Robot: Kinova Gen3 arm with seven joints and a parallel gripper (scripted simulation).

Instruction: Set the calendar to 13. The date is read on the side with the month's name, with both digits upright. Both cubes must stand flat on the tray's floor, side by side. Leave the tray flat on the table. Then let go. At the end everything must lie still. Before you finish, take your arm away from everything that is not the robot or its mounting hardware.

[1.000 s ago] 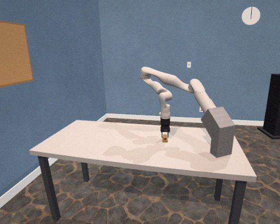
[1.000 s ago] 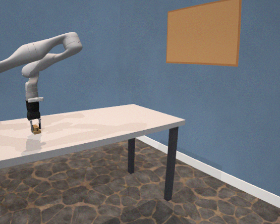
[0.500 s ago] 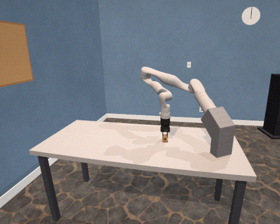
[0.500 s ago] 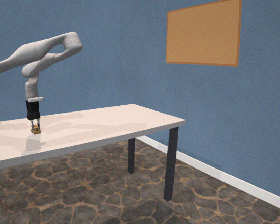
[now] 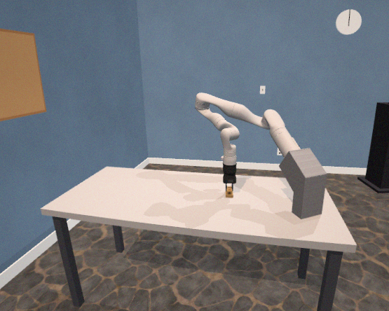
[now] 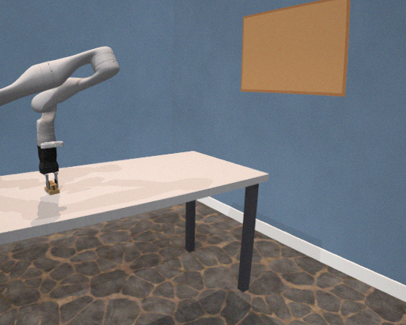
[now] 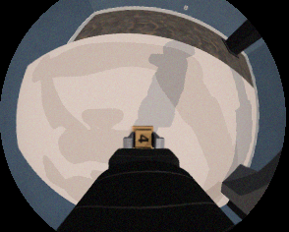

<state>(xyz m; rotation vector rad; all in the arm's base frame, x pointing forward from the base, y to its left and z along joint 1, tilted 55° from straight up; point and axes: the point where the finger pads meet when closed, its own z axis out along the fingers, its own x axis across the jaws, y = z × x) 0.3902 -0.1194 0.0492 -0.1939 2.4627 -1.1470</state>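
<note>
Now: hand 3 cm above the wooden tray and 2 cm to the right of it.
</note>
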